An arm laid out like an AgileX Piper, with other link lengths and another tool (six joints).
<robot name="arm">
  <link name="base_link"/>
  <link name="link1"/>
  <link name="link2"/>
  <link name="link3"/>
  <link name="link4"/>
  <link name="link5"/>
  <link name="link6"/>
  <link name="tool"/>
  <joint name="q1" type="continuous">
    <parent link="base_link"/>
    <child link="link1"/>
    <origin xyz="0 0 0.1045"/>
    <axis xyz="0 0 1"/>
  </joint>
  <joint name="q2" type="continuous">
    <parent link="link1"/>
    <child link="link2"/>
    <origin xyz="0 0 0" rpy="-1.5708 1.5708 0"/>
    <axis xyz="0 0 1"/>
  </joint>
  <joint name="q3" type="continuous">
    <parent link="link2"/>
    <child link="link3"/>
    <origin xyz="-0.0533 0.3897 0" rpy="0 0 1.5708"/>
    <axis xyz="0 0 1"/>
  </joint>
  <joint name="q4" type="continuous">
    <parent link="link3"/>
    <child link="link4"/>
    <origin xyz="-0.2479 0.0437 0" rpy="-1.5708 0 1.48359"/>
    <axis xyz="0 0 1"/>
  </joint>
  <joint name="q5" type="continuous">
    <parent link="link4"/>
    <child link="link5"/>
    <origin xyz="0 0 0" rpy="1.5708 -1.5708 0"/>
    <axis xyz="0 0 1"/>
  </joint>
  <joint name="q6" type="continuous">
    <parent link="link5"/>
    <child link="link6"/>
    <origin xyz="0.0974 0 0" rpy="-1.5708 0 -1.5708"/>
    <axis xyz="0 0 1"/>
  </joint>
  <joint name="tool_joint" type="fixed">
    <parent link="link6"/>
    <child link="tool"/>
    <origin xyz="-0.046 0.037 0.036" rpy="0 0.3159 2.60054"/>
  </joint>
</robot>
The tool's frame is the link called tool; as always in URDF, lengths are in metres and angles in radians. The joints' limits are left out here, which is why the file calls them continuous.
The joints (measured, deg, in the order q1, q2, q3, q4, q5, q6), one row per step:
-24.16 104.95 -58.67 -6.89 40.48 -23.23
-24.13 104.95 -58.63 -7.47 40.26 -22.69
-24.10 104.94 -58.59 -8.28 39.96 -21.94
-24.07 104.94 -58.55 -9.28 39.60 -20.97
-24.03 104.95 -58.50 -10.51 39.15 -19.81
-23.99 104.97 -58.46 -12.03 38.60 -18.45
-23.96 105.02 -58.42 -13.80 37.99 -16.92
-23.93 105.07 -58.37 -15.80 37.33 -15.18
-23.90 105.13 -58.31 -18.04 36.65 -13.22
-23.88 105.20 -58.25 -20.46 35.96 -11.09
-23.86 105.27 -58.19 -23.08 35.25 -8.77
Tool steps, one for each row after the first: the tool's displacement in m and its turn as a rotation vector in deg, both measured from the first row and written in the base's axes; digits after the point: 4 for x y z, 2 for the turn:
0.0000 -0.0006 0.0002 -0.40 -0.06 -0.10
0.0001 -0.0016 0.0007 -0.96 -0.18 -0.24
0.0002 -0.0028 0.0012 -1.64 -0.32 -0.46
0.0004 -0.0043 0.0017 -2.47 -0.51 -0.69
0.0008 -0.0062 0.0025 -3.49 -0.77 -0.89
0.0013 -0.0086 0.0032 -4.64 -1.04 -1.07
0.0019 -0.0111 0.0041 -5.92 -1.36 -1.27
0.0025 -0.0139 0.0051 -7.30 -1.71 -1.49
0.0032 -0.0168 0.0061 -8.74 -2.10 -1.72
0.0040 -0.0198 0.0073 -10.26 -2.56 -1.95

